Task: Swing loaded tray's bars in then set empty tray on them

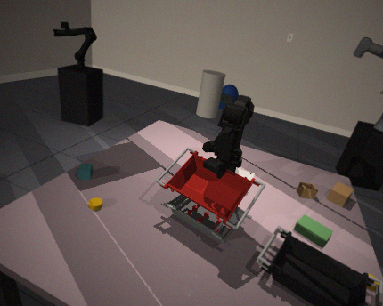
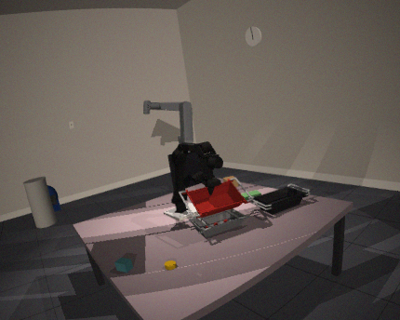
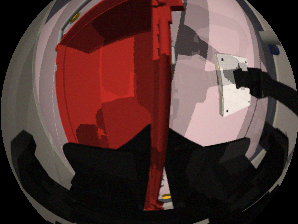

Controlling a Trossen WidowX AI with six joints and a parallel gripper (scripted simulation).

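My gripper tip is 70 mm short of the red tray and 30 mm to the left of it. Round my gripper tip: teal cube 570 mm to the right, 160 mm below, 40 mm behind; green block 410 mm to the left, 160 mm below, 40 mm behind.
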